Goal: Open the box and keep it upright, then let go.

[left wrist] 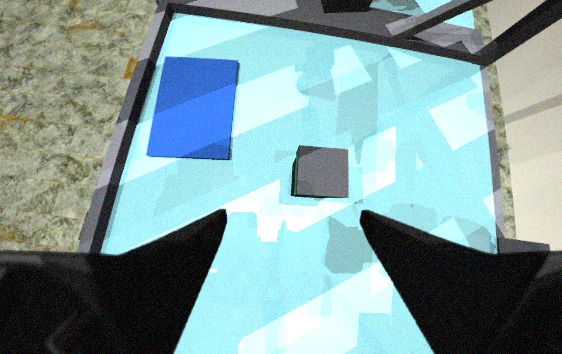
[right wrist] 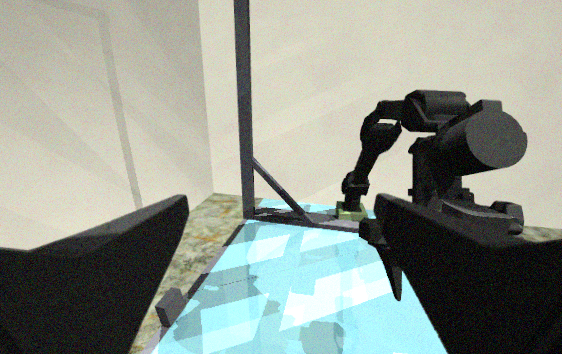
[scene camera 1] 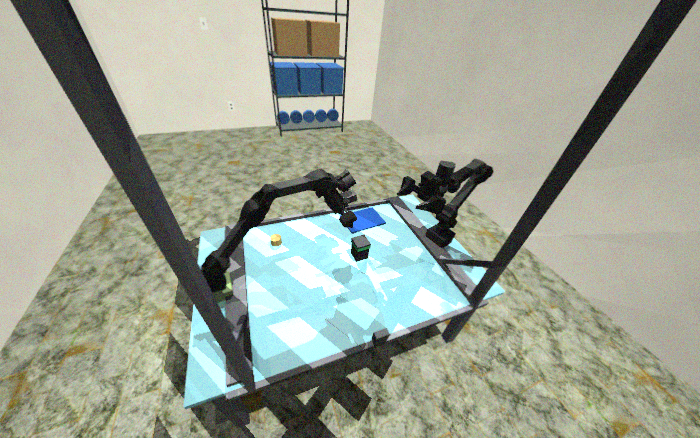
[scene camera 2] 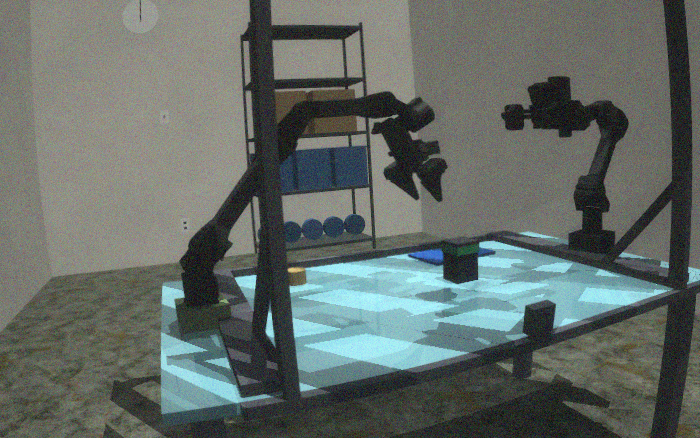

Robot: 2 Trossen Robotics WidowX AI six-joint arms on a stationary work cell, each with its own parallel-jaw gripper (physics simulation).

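Seen in the pictures: left gripper, fingertip midpoint: (left wrist: pixel 294 215) (scene camera 2: pixel 428 200); right gripper, fingertip midpoint: (right wrist: pixel 283 203) (scene camera 1: pixel 406 200) (scene camera 2: pixel 517 114); left arm's base, origin of the base link: (right wrist: pixel 351 207) (scene camera 1: pixel 216 284) (scene camera 2: pixel 200 301); right arm's base, origin of the base link: (scene camera 1: pixel 441 231) (scene camera 2: pixel 592 232).
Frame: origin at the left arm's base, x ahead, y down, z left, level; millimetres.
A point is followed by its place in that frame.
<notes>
A small black box (scene camera 1: pixel 360 252) @(x 587, y -10, z -78 mm) (scene camera 2: pixel 460 268) @(x 578, y 9, z -78 mm) with a green band below its dark grey lid (left wrist: pixel 324 172) @(x 600, y -50, z -49 mm) stands upright on the table (scene camera 1: pixel 294 330) @(x 221, y 45, z -272 mm) (scene camera 2: pixel 361 351) @(x 208, y 46, z -295 mm). The lid lies flat on top, shut. My left gripper (scene camera 1: pixel 349 222) @(x 550, y -146, z 2 mm) (scene camera 2: pixel 428 199) @(x 550, y -146, z 2 mm) (left wrist: pixel 294 215) @(x 550, y -146, z 2 mm) is open and empty, pointing down, above and to the left of the box in scene camera 2. In the left wrist view, the box shows beyond the fingertips, right of their midline. My right gripper (scene camera 1: pixel 410 199) @(x 681, y -339, z -178 mm) (scene camera 2: pixel 506 116) @(x 681, y -339, z -178 mm) (right wrist: pixel 283 203) @(x 681, y -339, z -178 mm) is open and empty, raised high near its own base. The box does not show in the right wrist view.
A flat blue mat (scene camera 1: pixel 369 219) @(x 773, y 37, z 156 mm) (scene camera 2: pixel 428 255) @(x 670, y 37, z 190 mm) (left wrist: pixel 195 110) @(x 728, y 38, z 171 mm) lies behind the box in the scene views. A small tan cylinder (scene camera 1: pixel 276 240) @(x 268, y 11, z 160 mm) (scene camera 2: pixel 297 276) @(x 264, y 22, z 156 mm) stands at the back left. A dark block (scene camera 1: pixel 380 337) @(x 469, y -8, z -440 mm) (scene camera 2: pixel 539 320) @(x 470, y 13, z -439 mm) (right wrist: pixel 170 306) @(x 492, y -1, z -419 mm) sits on the front rail. Frame posts flank the table.
</notes>
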